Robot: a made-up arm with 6 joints. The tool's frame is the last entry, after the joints. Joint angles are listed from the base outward. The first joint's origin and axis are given. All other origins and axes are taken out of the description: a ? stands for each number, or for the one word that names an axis. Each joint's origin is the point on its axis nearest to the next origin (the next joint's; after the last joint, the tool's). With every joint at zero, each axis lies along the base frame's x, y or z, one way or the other. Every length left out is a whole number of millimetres.
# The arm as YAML. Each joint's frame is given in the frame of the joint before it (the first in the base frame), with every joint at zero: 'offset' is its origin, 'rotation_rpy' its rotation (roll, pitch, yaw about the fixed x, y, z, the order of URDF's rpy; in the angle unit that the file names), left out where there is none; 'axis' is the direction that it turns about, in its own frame. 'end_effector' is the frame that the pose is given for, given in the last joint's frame.
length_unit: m
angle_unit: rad
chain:
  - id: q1
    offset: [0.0, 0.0, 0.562]
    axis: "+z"
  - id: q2
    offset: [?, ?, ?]
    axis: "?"
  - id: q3
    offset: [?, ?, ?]
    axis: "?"
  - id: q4
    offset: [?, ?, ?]
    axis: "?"
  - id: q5
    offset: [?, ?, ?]
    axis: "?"
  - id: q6
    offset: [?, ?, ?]
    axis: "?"
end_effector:
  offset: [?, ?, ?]
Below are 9 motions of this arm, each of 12 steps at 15 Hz.
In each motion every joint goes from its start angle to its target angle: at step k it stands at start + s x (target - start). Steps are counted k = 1, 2, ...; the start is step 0. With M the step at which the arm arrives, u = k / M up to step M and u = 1 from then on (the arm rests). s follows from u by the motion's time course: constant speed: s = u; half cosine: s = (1 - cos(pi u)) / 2; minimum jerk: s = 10 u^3 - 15 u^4 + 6 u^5.
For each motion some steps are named. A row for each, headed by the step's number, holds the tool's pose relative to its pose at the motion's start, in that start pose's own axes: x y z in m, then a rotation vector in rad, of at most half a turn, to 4 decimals.
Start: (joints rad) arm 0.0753 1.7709 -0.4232 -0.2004 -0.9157 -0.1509
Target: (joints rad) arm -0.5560 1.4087 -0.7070 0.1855 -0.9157 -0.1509
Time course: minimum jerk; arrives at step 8
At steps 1, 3, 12:
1: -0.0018 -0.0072 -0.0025 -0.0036 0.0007 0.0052
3: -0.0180 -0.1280 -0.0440 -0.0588 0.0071 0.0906
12: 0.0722 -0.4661 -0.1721 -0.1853 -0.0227 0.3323

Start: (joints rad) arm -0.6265 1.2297 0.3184 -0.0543 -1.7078 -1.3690
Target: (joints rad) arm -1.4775 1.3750 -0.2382 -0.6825 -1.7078 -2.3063
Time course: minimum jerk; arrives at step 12
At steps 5, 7, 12:
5: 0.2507 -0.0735 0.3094 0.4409 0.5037 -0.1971
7: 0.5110 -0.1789 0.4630 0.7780 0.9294 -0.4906
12: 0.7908 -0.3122 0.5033 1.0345 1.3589 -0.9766

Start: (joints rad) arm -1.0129 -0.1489 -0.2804 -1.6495 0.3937 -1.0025
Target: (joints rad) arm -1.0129 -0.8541 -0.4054 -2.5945 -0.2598 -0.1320
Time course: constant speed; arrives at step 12
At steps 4, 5, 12:
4: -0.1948 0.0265 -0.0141 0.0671 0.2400 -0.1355
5: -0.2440 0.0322 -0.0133 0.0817 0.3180 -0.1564
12: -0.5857 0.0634 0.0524 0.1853 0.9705 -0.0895

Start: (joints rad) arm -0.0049 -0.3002 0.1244 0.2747 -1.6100 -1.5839
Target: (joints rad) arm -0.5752 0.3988 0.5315 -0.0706 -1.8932 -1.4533
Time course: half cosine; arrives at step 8
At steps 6, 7, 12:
6: 0.4166 0.3557 0.2497 0.2981 0.2344 -0.5276
7: 0.4896 0.3646 0.3070 0.3423 0.2827 -0.5796
12: 0.5158 0.3653 0.3280 0.3581 0.3005 -0.5969

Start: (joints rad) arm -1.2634 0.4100 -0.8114 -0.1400 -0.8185 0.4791
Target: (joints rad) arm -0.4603 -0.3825 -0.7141 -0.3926 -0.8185 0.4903
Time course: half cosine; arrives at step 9
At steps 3, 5, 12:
3: -0.0531 0.1311 -0.0496 -0.1749 -0.1802 -0.0936
5: -0.0842 0.2594 -0.1641 -0.4482 -0.4259 -0.1373
12: -0.0796 0.3047 -0.3332 -0.8227 -0.7045 -0.0549

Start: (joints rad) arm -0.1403 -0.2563 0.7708 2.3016 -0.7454 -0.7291
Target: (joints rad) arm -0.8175 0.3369 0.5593 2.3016 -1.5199 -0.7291
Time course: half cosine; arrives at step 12
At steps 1, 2, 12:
1: -0.0003 0.0179 0.0037 -0.0169 0.0088 -0.0029
2: -0.0010 0.0706 0.0119 -0.0668 0.0347 -0.0124
12: 0.0104 0.8861 -0.4804 -1.0522 0.4770 -0.3774

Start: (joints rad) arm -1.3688 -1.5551 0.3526 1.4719 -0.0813 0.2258
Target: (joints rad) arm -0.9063 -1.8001 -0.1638 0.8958 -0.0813 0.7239
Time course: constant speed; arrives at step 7
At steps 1, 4, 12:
1: -0.0184 0.0297 -0.1009 0.0706 0.0128 0.0522
4: -0.0986 0.1717 -0.3706 0.2878 0.0347 0.2040
12: -0.2159 0.3746 -0.5700 0.5125 0.0326 0.3460

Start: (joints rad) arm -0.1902 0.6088 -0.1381 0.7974 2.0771 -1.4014
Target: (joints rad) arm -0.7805 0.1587 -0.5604 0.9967 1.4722 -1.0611
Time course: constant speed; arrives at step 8
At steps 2, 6, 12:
2: -0.0381 0.1551 0.0973 -0.1776 0.0353 -0.2238
6: -0.0800 0.4824 0.1798 -0.5078 0.1235 -0.6878
12: -0.0812 0.6369 0.1673 -0.6529 0.1781 -0.9298

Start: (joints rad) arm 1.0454 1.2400 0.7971 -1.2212 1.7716 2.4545
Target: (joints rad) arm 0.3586 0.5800 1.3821 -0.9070 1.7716 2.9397
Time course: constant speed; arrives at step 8
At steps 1, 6, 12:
1: 0.1679 -0.0760 0.0443 0.0549 0.1127 -0.0682
6: 0.9294 -0.6425 -0.1243 0.2694 0.7172 -0.5169
12: 1.0869 -0.9361 -0.3350 0.3403 0.9709 -0.7273

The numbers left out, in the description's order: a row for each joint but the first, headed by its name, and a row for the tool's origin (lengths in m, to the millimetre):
q2: xyz 0.0 0.0 0.0, axis +y
q3: xyz 0.0 0.0 0.971, axis -y
q4: xyz 0.529 0.0 0.0, axis -x
q5: xyz 0.0 -0.193 0.0, axis -y
q6: xyz 0.0 0.0 0.0, axis -x
tool: xyz 0.0 0.0 0.0

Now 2 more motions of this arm.
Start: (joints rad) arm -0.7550 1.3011 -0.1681 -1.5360 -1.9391 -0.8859
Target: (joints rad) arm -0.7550 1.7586 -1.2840 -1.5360 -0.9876 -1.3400
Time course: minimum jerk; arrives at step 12
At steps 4, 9, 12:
4: 0.0044 -0.0923 0.1181 0.4136 -0.0406 0.2026
9: 0.0985 -0.4065 0.1515 1.8298 -0.4005 0.5747
12: 0.1139 -0.4305 0.1159 2.0374 -0.4947 0.5821

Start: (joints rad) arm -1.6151 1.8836 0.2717 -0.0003 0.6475 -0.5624
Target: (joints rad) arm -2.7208 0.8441 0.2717 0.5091 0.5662 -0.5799
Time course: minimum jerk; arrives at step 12
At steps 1, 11, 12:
1: -0.0018 -0.0012 0.0076 0.0026 -0.0050 0.0012
11: -1.3173 -0.6596 0.7802 0.0669 -1.0447 -0.4009
12: -1.3271 -0.6610 0.7786 0.0652 -1.0488 -0.4063

